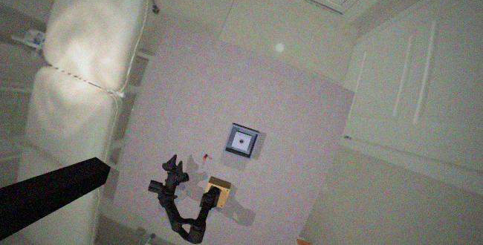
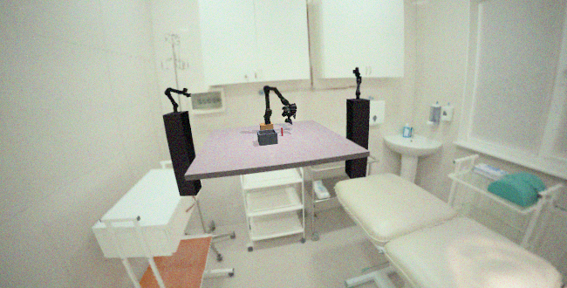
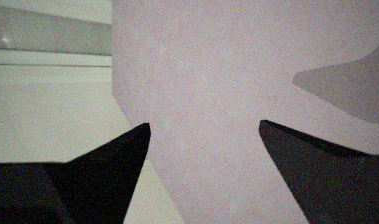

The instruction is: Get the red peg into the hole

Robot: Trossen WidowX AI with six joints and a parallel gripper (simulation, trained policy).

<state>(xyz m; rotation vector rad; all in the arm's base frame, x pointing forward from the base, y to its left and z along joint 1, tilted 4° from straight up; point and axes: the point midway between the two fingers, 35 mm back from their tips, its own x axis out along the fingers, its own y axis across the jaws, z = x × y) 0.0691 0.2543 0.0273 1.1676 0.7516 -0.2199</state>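
My gripper tip is 5 cm short of the red peg, 12 cm to the left of it and 9 cm above it. The rest, counted from my gripper tip: grey box: 23 cm ahead, 27 cm to the right, 10 cm below.
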